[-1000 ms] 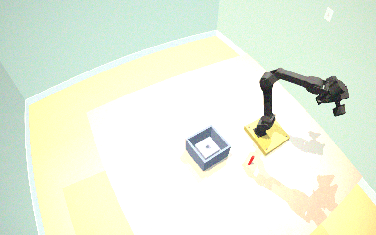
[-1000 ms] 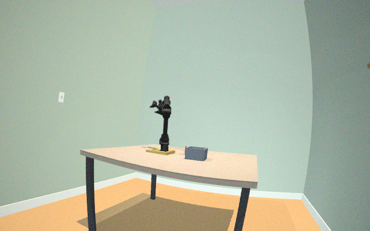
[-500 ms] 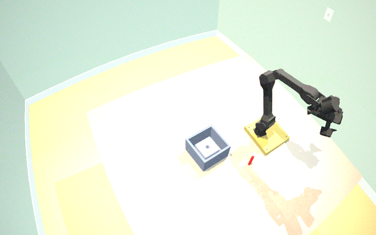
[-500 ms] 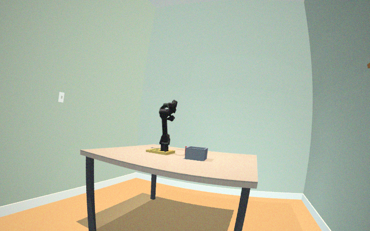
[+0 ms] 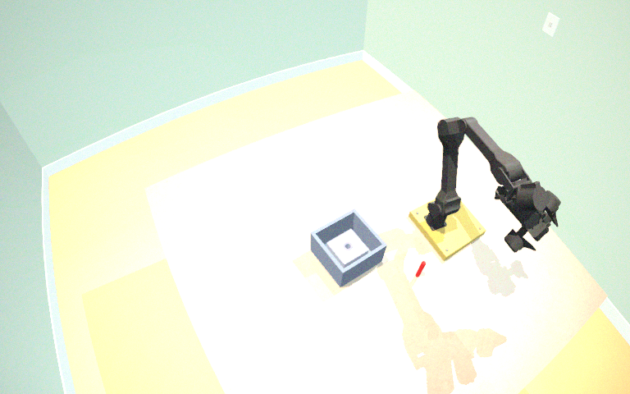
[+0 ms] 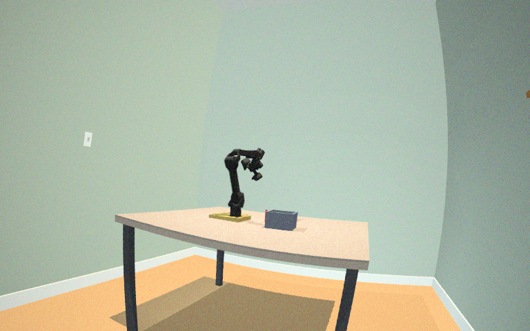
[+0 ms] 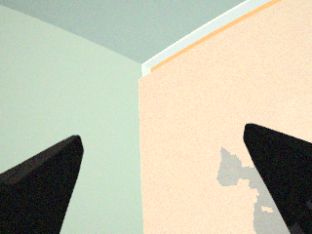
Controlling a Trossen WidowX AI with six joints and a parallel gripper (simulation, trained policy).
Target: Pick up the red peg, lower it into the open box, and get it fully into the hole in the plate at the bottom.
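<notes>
The red peg lies 27 cm ahead of my gripper tip, 26 cm below it and 17 cm to the right of it. Also, from my gripper tip: grey-blue box 45 cm ahead, 32 cm to the right, 28 cm below.
</notes>
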